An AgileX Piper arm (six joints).
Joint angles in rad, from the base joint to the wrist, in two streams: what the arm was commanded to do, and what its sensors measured. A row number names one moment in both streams.
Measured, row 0: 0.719 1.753 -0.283 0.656 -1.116 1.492
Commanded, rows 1 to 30: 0.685 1.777 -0.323 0.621 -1.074 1.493; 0.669 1.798 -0.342 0.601 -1.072 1.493; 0.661 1.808 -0.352 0.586 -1.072 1.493; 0.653 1.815 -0.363 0.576 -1.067 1.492; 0.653 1.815 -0.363 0.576 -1.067 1.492; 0.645 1.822 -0.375 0.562 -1.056 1.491; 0.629 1.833 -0.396 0.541 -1.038 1.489; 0.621 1.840 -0.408 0.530 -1.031 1.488; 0.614 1.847 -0.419 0.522 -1.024 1.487; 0.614 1.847 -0.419 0.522 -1.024 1.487; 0.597 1.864 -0.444 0.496 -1.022 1.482; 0.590 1.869 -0.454 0.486 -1.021 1.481; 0.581 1.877 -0.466 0.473 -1.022 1.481; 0.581 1.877 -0.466 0.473 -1.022 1.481; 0.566 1.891 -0.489 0.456 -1.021 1.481; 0.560 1.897 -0.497 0.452 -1.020 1.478; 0.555 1.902 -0.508 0.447 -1.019 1.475; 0.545 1.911 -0.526 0.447 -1.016 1.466; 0.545 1.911 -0.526 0.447 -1.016 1.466; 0.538 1.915 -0.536 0.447 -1.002 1.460; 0.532 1.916 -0.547 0.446 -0.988 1.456; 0.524 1.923 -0.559 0.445 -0.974 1.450; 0.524 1.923 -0.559 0.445 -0.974 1.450; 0.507 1.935 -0.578 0.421 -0.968 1.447; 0.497 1.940 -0.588 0.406 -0.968 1.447; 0.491 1.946 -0.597 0.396 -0.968 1.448; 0.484 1.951 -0.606 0.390 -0.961 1.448; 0.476 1.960 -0.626 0.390 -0.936 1.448; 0.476 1.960 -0.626 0.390 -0.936 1.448; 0.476 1.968 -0.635 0.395 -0.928 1.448
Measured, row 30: 0.485 1.956 -0.609 0.409 -0.960 1.466
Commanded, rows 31 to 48: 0.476 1.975 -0.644 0.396 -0.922 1.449; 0.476 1.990 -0.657 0.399 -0.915 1.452; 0.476 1.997 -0.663 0.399 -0.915 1.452; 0.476 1.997 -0.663 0.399 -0.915 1.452; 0.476 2.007 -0.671 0.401 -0.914 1.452; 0.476 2.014 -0.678 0.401 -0.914 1.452; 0.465 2.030 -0.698 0.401 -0.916 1.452; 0.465 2.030 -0.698 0.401 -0.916 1.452; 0.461 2.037 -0.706 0.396 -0.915 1.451; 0.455 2.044 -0.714 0.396 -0.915 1.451; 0.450 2.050 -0.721 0.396 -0.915 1.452; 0.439 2.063 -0.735 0.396 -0.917 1.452; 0.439 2.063 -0.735 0.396 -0.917 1.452; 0.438 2.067 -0.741 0.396 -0.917 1.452; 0.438 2.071 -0.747 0.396 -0.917 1.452; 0.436 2.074 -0.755 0.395 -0.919 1.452; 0.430 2.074 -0.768 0.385 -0.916 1.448; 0.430 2.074 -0.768 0.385 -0.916 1.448
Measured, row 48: 0.439 2.073 -0.747 0.405 -0.913 1.466
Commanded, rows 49 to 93: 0.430 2.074 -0.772 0.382 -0.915 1.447; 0.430 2.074 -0.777 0.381 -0.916 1.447; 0.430 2.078 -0.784 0.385 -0.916 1.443; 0.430 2.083 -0.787 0.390 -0.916 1.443; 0.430 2.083 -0.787 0.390 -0.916 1.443; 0.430 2.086 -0.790 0.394 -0.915 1.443; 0.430 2.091 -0.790 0.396 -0.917 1.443; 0.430 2.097 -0.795 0.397 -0.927 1.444; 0.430 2.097 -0.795 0.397 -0.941 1.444; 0.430 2.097 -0.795 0.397 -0.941 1.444; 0.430 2.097 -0.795 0.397 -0.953 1.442; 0.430 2.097 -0.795 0.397 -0.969 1.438; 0.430 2.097 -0.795 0.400 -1.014 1.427; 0.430 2.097 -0.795 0.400 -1.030 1.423; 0.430 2.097 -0.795 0.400 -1.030 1.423; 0.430 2.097 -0.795 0.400 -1.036 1.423; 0.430 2.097 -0.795 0.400 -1.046 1.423; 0.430 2.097 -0.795 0.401 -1.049 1.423; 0.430 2.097 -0.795 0.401 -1.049 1.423; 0.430 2.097 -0.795 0.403 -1.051 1.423; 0.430 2.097 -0.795 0.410 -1.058 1.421; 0.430 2.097 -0.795 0.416 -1.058 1.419; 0.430 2.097 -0.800 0.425 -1.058 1.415; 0.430 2.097 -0.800 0.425 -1.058 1.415; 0.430 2.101 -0.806 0.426 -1.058 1.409; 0.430 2.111 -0.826 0.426 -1.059 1.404; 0.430 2.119 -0.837 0.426 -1.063 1.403; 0.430 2.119 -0.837 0.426 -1.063 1.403; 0.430 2.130 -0.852 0.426 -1.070 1.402; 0.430 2.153 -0.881 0.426 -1.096 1.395; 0.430 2.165 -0.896 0.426 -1.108 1.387; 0.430 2.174 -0.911 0.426 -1.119 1.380; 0.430 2.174 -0.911 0.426 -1.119 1.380; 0.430 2.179 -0.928 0.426 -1.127 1.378; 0.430 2.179 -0.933 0.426 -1.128 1.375; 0.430 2.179 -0.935 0.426 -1.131 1.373; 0.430 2.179 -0.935 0.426 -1.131 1.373; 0.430 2.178 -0.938 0.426 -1.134 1.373; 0.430 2.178 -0.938 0.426 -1.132 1.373; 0.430 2.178 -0.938 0.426 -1.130 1.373; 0.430 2.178 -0.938 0.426 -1.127 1.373; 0.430 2.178 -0.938 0.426 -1.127 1.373; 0.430 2.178 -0.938 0.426 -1.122 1.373; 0.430 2.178 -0.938 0.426 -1.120 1.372; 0.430 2.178 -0.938 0.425 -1.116 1.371
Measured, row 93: 0.456 2.169 -0.850 0.470 -0.933 1.387
